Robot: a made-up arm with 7 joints. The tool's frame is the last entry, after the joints. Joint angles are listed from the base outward. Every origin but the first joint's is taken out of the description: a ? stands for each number. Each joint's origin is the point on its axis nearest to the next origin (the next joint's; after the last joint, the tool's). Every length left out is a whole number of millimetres.
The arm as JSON. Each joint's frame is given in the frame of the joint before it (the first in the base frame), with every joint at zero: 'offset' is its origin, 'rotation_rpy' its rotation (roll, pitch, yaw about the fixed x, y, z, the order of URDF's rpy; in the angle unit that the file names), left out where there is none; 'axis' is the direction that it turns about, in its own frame. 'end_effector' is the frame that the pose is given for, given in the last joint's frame.
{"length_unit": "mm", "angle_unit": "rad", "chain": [
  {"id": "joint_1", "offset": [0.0, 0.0, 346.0], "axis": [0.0, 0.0, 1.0]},
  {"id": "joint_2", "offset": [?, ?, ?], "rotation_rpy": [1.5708, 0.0, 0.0], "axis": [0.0, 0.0, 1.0]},
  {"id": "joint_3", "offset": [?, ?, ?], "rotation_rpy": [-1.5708, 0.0, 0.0], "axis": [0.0, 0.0, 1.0]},
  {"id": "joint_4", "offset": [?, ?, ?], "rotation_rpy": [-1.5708, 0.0, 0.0], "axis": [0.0, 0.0, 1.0]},
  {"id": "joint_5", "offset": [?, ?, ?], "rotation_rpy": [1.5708, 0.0, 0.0], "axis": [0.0, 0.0, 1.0]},
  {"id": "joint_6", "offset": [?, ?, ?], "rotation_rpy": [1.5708, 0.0, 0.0], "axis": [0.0, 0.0, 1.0]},
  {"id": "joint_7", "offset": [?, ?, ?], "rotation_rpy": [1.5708, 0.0, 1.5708], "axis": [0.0, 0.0, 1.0]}
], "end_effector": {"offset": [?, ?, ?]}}
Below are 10 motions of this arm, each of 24 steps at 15 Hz.
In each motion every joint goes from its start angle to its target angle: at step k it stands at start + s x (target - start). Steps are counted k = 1, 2, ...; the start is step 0. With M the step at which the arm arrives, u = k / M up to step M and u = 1 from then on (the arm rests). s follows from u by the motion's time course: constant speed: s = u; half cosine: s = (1 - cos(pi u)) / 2; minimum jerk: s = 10 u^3 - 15 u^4 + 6 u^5.
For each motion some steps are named. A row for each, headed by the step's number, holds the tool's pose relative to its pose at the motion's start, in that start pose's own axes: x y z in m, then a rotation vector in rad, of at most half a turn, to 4 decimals.
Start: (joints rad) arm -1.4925 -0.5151 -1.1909 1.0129 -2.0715 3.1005 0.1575
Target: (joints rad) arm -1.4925 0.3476 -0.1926 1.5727 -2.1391 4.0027 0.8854
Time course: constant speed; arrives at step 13
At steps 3, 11, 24:
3: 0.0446 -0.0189 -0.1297 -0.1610 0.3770 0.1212
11: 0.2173 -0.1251 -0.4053 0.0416 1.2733 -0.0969
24: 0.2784 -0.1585 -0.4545 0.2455 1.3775 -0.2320

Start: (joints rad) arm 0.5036 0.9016 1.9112 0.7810 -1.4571 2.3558 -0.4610
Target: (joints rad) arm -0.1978 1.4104 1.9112 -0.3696 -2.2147 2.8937 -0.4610
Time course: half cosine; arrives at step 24
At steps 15, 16, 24:
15: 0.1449 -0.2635 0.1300 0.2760 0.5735 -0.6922
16: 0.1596 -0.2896 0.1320 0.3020 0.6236 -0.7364
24: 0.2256 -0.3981 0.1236 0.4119 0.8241 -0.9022

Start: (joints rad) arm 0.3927 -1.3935 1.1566 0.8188 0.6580 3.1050 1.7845
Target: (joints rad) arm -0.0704 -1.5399 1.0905 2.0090 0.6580 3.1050 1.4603
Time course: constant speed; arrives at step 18
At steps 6, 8, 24:
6: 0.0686 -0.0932 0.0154 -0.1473 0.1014 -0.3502
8: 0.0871 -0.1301 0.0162 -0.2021 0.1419 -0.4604
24: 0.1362 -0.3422 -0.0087 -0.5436 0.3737 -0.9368

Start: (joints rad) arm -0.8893 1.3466 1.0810 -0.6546 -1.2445 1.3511 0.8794
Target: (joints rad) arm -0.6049 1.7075 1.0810 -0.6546 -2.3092 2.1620 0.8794
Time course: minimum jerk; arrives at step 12
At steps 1, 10, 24:
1: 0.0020 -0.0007 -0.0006 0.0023 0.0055 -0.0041
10: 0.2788 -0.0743 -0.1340 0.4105 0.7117 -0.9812
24: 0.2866 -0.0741 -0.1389 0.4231 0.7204 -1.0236

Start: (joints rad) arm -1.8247 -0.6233 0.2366 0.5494 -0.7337 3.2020 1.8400
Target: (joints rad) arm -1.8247 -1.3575 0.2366 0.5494 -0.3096 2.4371 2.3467
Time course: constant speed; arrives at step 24
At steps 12, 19, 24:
12: -0.1099 0.1152 -0.2524 -0.5698 0.4964 0.4268
19: -0.1940 0.1438 -0.4141 -0.8699 0.8421 0.6602
24: -0.2639 0.1423 -0.5333 -1.0668 1.1184 0.8070

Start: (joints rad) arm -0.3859 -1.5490 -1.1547 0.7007 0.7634 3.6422 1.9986
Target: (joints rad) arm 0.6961 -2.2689 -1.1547 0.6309 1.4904 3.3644 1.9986
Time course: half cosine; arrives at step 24
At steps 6, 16, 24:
6: -0.1463 0.0128 -0.0132 -0.0149 0.0899 0.1457
16: -0.6245 -0.1815 -0.0942 -0.2311 0.2820 0.7255
24: -0.7181 -0.3188 -0.1554 -0.3672 0.2654 0.9291

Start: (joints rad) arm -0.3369 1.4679 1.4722 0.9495 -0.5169 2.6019 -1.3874
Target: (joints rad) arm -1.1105 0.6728 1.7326 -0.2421 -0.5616 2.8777 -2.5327
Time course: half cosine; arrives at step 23
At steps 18, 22, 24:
18: -0.3715 -0.1819 -0.4303 -0.0915 -0.5606 -1.6346
22: -0.3927 -0.1606 -0.4924 -0.0885 -0.5722 -1.8957
24: -0.3935 -0.1594 -0.4950 -0.0886 -0.5723 -1.9072

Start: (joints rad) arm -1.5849 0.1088 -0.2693 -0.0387 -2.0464 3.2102 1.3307
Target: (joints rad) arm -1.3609 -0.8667 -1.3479 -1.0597 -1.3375 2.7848 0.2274
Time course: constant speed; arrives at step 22
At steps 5, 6, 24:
5: -0.0754 -0.0541 0.1322 0.0044 -0.0175 -0.3180
6: -0.0862 -0.0696 0.1612 0.0142 -0.0112 -0.3867
24: -0.0505 -0.5396 0.5466 0.1261 0.7956 -1.3991

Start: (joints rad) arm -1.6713 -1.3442 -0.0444 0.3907 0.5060 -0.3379 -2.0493
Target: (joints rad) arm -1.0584 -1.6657 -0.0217 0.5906 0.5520 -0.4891 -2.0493
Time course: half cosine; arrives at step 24
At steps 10, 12, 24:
10: 0.0898 0.1130 0.2453 0.3239 0.0866 -0.0879
12: 0.1234 0.1334 0.3344 0.4403 0.1076 -0.1111
24: 0.2417 0.1204 0.6720 0.8973 0.1417 -0.1599

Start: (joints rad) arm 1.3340 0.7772 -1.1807 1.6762 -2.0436 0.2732 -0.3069
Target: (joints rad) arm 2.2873 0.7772 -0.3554 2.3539 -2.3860 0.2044 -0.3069
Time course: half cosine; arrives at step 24
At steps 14, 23, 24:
14: -0.0058 -0.1442 -0.5185 -0.5586 1.0764 -0.1264
23: -0.2338 -0.2725 -0.6037 -0.9593 1.6445 0.0513
24: -0.2365 -0.2740 -0.6034 -0.9641 1.6507 0.0548

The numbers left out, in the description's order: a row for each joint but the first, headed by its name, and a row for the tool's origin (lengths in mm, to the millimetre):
joint_2: 0.0 -67.0 0.0
joint_3: 0.0 561.0 0.0
joint_4: 31.0 81.0 0.0
joint_5: -27.0 -388.0 0.0
joint_6: 0.0 -97.0 0.0
joint_7: 16.0 116.0 0.0
tool: 0.0 0.0 0.0

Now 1 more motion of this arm.
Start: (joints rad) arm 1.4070 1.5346 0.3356 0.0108 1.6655 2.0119 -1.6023
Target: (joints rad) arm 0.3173 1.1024 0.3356 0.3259 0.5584 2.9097 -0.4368
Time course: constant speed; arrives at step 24
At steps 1, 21, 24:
1: -0.0305 -0.0230 -0.0166 -0.0037 -0.0210 -0.0163
21: -0.5251 -0.2150 -0.5658 0.5497 0.2006 -0.1762
24: -0.5781 -0.1864 -0.6590 0.7633 0.2315 -0.1128

